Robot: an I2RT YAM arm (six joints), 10 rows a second.
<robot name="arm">
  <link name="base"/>
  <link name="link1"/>
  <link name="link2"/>
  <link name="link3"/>
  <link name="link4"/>
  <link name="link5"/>
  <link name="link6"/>
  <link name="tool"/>
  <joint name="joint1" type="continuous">
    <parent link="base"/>
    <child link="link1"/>
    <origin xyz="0 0 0.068" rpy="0 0 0"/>
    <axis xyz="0 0 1"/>
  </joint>
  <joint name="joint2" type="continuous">
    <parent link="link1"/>
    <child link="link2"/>
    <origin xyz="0.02 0.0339 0.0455" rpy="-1.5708 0 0"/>
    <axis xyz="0 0 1"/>
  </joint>
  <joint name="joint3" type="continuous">
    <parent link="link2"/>
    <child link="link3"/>
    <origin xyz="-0.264 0 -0.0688" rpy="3.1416 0 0"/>
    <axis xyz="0 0 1"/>
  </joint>
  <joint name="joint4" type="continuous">
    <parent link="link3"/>
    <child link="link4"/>
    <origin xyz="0.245 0.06 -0.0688" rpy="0 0 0"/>
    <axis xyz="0 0 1"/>
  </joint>
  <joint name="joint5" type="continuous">
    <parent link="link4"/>
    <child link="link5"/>
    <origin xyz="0.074 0.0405 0.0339" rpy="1.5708 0 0"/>
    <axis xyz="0 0 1"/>
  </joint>
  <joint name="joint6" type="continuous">
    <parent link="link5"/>
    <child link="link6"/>
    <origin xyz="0.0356 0 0.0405" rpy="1.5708 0 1.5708"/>
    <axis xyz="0 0 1"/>
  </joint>
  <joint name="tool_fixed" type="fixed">
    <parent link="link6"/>
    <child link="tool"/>
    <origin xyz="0 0 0" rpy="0 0 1.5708"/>
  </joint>
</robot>
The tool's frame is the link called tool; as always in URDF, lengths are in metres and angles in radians. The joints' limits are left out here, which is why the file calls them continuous.
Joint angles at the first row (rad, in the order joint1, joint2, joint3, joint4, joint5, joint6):
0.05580, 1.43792, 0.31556, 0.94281, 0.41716, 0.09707
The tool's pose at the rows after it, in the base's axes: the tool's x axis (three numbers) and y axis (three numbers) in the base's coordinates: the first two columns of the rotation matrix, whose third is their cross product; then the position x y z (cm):
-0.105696 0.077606 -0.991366 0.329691 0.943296 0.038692 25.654 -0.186 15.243
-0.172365 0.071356 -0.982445 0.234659 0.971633 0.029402 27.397 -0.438 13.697
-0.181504 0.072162 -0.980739 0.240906 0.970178 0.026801 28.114 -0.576 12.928
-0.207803 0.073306 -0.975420 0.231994 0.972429 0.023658 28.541 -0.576 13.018
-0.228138 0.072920 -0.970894 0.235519 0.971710 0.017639 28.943 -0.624 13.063
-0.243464 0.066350 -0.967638 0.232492 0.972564 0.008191 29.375 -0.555 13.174
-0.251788 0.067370 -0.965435 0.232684 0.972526 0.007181 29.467 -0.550 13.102
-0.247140 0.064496 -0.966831 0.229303 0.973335 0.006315 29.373 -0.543 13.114
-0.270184 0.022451 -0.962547 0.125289 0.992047 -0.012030 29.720 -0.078 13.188
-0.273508 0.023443 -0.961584 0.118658 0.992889 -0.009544 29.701 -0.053 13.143
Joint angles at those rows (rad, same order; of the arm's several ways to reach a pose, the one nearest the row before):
0.04313, 1.53691, 0.30941, 1.09263, 0.37138, 0.08821
0.01520, 1.65471, 0.36294, 1.10085, 0.24234, 0.07627
0.01003, 1.71643, 0.38504, 1.13070, 0.24333, 0.07630
0.00844, 1.71007, 0.40774, 1.07529, 0.23143, 0.07719
0.00687, 1.70982, 0.42871, 1.03306, 0.23323, 0.07663
0.00918, 1.71092, 0.45021, 0.99846, 0.23372, 0.07055
0.00932, 1.71351, 0.45511, 0.98726, 0.23369, 0.07172
0.00925, 1.71241, 0.45011, 0.99690, 0.23087, 0.06865
0.01379, 1.71192, 0.46536, 0.96961, 0.13742, 0.02642
0.01379, 1.71197, 0.46480, 0.96682, 0.13021, 0.02744

